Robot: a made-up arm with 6 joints. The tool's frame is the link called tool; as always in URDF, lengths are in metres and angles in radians. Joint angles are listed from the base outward.
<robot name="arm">
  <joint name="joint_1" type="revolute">
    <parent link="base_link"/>
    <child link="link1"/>
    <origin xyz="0 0 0.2" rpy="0 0 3.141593"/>
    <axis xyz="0 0 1"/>
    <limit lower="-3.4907" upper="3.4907"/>
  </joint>
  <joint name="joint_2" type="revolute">
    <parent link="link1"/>
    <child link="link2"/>
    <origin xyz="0 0 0" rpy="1.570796 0 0"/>
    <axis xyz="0 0 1"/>
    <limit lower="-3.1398" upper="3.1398"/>
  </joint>
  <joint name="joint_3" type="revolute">
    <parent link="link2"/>
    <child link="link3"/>
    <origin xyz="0 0.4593 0" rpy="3.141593 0 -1.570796"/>
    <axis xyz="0 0 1"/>
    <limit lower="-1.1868" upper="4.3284"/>
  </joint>
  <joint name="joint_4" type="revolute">
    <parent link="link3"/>
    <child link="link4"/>
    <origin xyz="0 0 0" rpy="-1.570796 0 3.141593"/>
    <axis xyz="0 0 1"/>
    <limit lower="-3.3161" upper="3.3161"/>
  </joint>
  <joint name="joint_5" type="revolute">
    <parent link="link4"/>
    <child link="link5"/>
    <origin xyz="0 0 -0.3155" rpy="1.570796 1.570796 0"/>
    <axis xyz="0 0 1"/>
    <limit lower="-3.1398" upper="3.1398"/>
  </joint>
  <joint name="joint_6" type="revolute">
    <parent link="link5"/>
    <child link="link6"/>
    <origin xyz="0 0 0.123" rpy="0 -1.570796 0"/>
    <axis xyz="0 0 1"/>
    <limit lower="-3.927" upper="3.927"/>
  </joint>
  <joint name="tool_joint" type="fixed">
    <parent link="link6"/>
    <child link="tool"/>
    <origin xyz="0 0 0" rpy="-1.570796 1.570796 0"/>
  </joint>
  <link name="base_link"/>
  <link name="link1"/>
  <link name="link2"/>
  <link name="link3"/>
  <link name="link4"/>
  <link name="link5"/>
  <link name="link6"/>
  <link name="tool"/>
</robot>
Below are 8 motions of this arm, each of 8 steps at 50 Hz.
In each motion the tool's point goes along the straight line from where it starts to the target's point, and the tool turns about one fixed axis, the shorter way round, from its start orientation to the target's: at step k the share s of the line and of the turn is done. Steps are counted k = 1, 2, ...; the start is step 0. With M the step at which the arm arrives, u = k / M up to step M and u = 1 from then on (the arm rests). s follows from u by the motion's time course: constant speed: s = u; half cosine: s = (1 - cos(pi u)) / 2; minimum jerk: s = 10 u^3 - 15 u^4 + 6 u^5.
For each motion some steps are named. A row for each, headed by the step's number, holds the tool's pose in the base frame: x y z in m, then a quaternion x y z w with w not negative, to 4 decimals.
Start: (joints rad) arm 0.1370 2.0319 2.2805 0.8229 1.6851 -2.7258
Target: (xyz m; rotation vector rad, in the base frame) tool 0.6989 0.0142 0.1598 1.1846 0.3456 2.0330
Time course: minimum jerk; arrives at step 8
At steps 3, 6, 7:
3: 0.6996 0.0126 0.1604 0.4456 0.1329 0.8115 0.3540
6: 0.6990 0.0140 0.1599 0.4599 0.1346 0.7960 0.3699
7: 0.6989 0.0142 0.1598 0.4619 0.1348 0.7937 0.3721

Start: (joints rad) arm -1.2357 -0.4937 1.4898 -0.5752 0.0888 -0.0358
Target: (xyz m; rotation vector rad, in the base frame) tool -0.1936 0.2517 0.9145 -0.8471 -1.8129 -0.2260
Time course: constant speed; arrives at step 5
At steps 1, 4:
1: -0.1911 0.2369 0.9191 -0.3379 -0.7683 -0.0842 0.5371
4: -0.1930 0.2480 0.9157 -0.3511 -0.7628 -0.0922 0.5352

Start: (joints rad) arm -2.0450 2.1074 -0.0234 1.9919 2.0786 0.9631
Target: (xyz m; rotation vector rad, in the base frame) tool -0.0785 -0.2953 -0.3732 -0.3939 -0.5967 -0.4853
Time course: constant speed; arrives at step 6
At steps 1, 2, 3, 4, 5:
1: -0.0984 -0.3073 -0.3637 -0.2058 -0.2783 -0.2415 0.9066
2: -0.0944 -0.3049 -0.3656 -0.2028 -0.2804 -0.2402 0.9069
3: -0.0905 -0.3025 -0.3675 -0.1998 -0.2826 -0.2390 0.9072
4: -0.0865 -0.3001 -0.3694 -0.1968 -0.2848 -0.2377 0.9075
5: -0.0825 -0.2977 -0.3713 -0.1939 -0.2870 -0.2364 0.9078

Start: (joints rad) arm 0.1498 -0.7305 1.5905 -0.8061 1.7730 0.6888
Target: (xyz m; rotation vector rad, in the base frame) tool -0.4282 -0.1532 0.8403 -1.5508 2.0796 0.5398
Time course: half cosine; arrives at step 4
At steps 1, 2, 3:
1: -0.4373 -0.1525 0.8344 -0.5583 0.7652 0.1961 0.2537
2: -0.4335 -0.1528 0.8369 -0.5622 0.7636 0.1967 0.2495
3: -0.4298 -0.1531 0.8393 -0.5661 0.7619 0.1973 0.2452

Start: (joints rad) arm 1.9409 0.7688 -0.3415 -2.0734 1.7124 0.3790
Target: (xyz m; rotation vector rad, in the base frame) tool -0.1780 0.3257 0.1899 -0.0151 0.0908 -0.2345
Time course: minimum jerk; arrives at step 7
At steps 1, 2, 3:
1: -0.1863 0.3172 0.1994 0.0138 0.0419 -0.0734 0.9963
2: -0.1853 0.3182 0.1982 0.0112 0.0424 -0.0788 0.9959
3: -0.1834 0.3202 0.1960 0.0063 0.0431 -0.0888 0.9951

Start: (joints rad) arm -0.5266 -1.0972 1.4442 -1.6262 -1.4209 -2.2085
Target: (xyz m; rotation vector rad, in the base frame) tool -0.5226 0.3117 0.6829 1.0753 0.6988 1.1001
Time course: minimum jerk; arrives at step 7
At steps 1, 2, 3, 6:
1: -0.5152 0.3074 0.6889 0.4880 0.3143 0.4691 0.6656
2: -0.5162 0.3080 0.6881 0.4865 0.3137 0.4714 0.6654
3: -0.5178 0.3089 0.6868 0.4838 0.3125 0.4754 0.6650
6: -0.5224 0.3116 0.6830 0.4762 0.3094 0.4865 0.6639

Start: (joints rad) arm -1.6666 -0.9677 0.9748 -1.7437 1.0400 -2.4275
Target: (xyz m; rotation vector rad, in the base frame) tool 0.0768 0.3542 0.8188 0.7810 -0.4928 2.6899
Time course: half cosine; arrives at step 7
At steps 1, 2, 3, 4, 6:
1: 0.0584 0.3751 0.7995 0.2603 -0.1549 0.9465 0.1111
2: 0.0611 0.3721 0.8023 0.2620 -0.1574 0.9450 0.1165
3: 0.0649 0.3677 0.8064 0.2644 -0.1608 0.9427 0.1244
4: 0.0693 0.3628 0.8109 0.2670 -0.1647 0.9401 0.1331
6: 0.0758 0.3553 0.8178 0.2710 -0.1705 0.9360 0.1463

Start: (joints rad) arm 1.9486 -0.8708 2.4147 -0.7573 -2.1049 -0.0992
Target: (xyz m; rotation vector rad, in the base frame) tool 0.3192 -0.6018 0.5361 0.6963 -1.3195 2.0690
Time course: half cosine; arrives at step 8
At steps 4, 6, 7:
4: 0.3258 -0.5984 0.5352 0.2582 -0.5123 0.7659 0.2903
6: 0.3211 -0.6008 0.5358 0.2603 -0.5000 0.7731 0.2909
7: 0.3197 -0.6015 0.5360 0.2609 -0.4962 0.7752 0.2911

